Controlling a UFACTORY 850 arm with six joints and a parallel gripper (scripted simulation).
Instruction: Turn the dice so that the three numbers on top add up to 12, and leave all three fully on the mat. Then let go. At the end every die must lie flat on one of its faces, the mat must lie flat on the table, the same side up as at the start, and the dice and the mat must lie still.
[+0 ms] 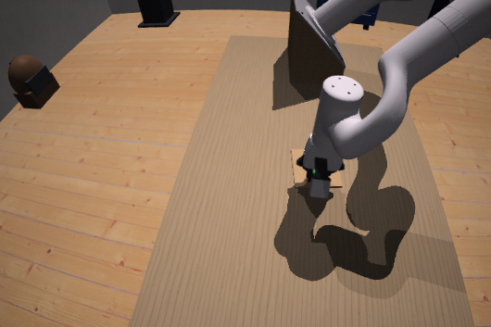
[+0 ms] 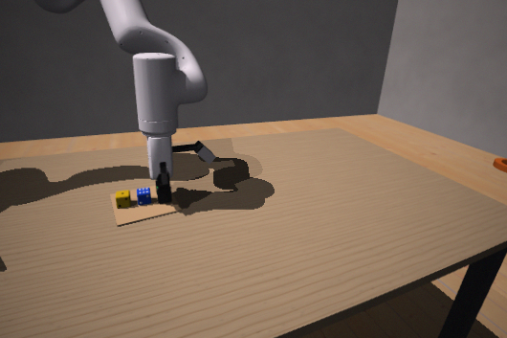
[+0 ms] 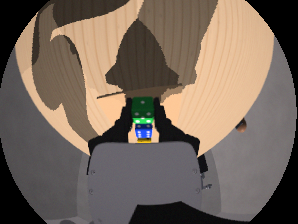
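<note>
The green die is 10 mm below my hand. The rest, counted from my hand: yellow die 90 mm behind, 10 mm below; tan mat 50 mm behind, 20 mm below; blue die 50 mm behind, 10 mm below.
</note>
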